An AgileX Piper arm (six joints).
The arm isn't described. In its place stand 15 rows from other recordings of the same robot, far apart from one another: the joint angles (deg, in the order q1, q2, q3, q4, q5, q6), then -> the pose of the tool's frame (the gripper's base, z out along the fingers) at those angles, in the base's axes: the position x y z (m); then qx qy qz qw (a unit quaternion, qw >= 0).
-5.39, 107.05, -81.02, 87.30, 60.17, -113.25 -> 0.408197 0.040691 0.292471 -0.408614 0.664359 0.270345 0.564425
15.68, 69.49, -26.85, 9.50, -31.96, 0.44 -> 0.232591 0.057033 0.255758 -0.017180 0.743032 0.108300 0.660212
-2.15, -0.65, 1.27, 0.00, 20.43, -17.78 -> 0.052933 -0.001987 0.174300 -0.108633 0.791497 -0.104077 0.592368
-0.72, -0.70, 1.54, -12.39, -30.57, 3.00 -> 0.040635 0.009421 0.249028 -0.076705 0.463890 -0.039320 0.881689
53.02, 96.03, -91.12, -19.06, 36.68, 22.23 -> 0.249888 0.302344 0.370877 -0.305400 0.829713 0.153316 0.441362
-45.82, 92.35, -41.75, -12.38, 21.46, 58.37 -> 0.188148 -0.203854 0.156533 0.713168 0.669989 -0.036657 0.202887
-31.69, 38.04, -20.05, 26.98, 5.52, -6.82 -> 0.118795 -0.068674 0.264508 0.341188 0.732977 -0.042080 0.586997
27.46, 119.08, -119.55, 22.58, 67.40, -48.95 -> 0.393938 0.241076 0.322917 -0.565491 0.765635 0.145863 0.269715
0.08, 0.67, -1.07, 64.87, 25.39, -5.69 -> 0.048995 0.035394 0.201619 0.229845 0.703798 0.442065 0.506377
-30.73, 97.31, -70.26, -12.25, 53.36, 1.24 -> 0.282996 -0.186255 0.237893 0.221328 0.962513 -0.122068 0.098394
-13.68, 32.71, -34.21, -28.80, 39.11, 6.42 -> 0.096211 -0.051880 0.316320 0.055759 0.853003 -0.259241 0.449524
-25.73, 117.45, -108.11, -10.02, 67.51, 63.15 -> 0.394151 -0.206186 0.273541 0.674292 0.716544 -0.030065 0.176041
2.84, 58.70, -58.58, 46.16, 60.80, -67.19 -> 0.180104 0.066300 0.376535 -0.437056 0.767766 0.180825 0.432226
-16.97, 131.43, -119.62, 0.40, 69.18, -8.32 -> 0.468294 -0.142283 0.212970 0.075682 0.989644 -0.023383 0.119709
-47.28, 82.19, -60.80, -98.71, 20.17, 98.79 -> 0.201044 -0.263435 0.338800 0.405196 0.665758 -0.371632 0.504453
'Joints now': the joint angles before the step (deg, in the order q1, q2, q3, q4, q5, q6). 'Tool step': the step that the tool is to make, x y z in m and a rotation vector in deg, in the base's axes. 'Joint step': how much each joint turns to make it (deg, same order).
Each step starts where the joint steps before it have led.
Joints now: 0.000 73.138 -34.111 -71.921 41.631 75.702
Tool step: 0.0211 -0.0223 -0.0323 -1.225 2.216 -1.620
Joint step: -5.684 10.005 -0.293 -11.927 -3.875 10.807
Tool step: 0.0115 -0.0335 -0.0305 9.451 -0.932 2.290
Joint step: -11.585 6.995 -1.025 -12.491 -16.441 10.086
